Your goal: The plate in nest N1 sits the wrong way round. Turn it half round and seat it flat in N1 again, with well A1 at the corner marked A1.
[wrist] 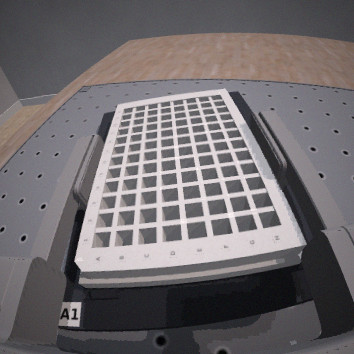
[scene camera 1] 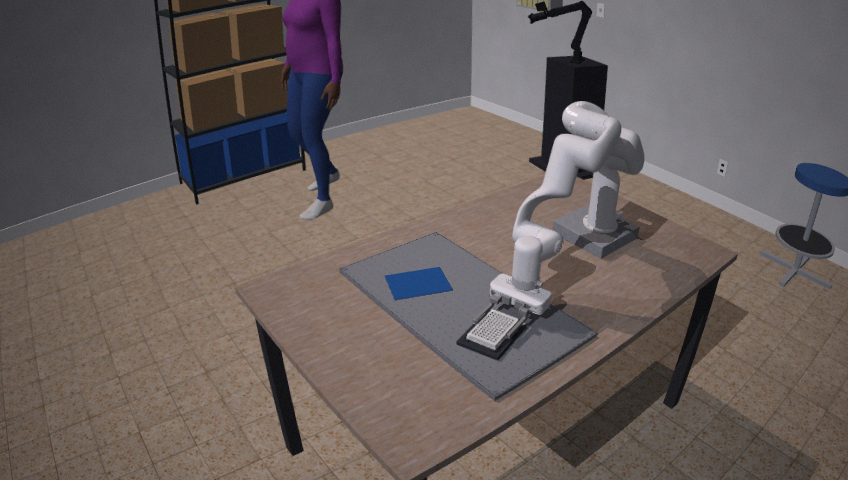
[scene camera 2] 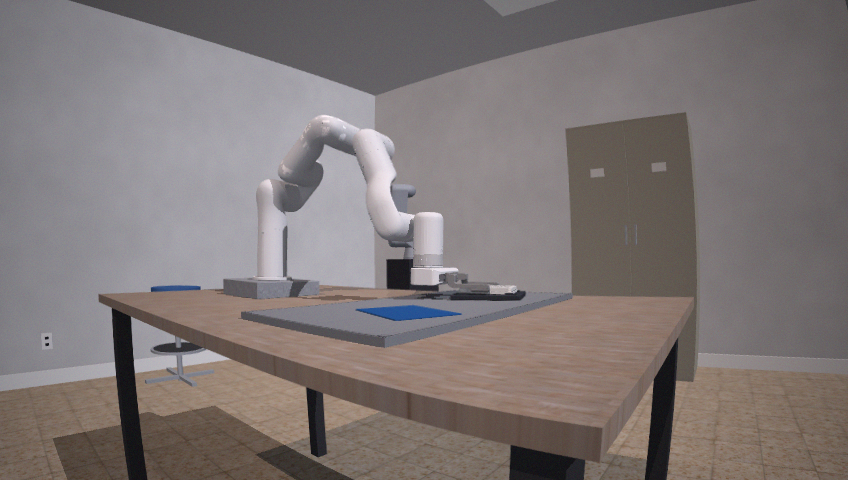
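Note:
The white plate (scene camera 1: 492, 328) (scene camera 2: 503, 289) (wrist: 190, 260) is at the black nest (scene camera 1: 476, 347) (scene camera 2: 487, 296) (wrist: 190, 306), its outline roughly lined up with it. In the wrist view the letters A to H run along its near edge, and well A1 (wrist: 103, 239) is at the near left, on the same corner as the nest's A1 label (wrist: 69, 314). My gripper (scene camera 1: 491, 330) (scene camera 2: 489, 289) (wrist: 180, 157) is shut on the plate, one finger along each long side. The plate hides the nest floor, so I cannot tell whether it sits fully flat.
The grey perforated board (scene camera 1: 428, 321) (scene camera 2: 321, 319) (wrist: 310, 120) carries the nest and a flat blue rectangle (scene camera 1: 418, 283) (scene camera 2: 408, 312). The wooden table (scene camera 1: 309, 333) (scene camera 2: 535, 368) surrounds it. A person (scene camera 1: 312, 35) stands beyond the table near the shelf rack.

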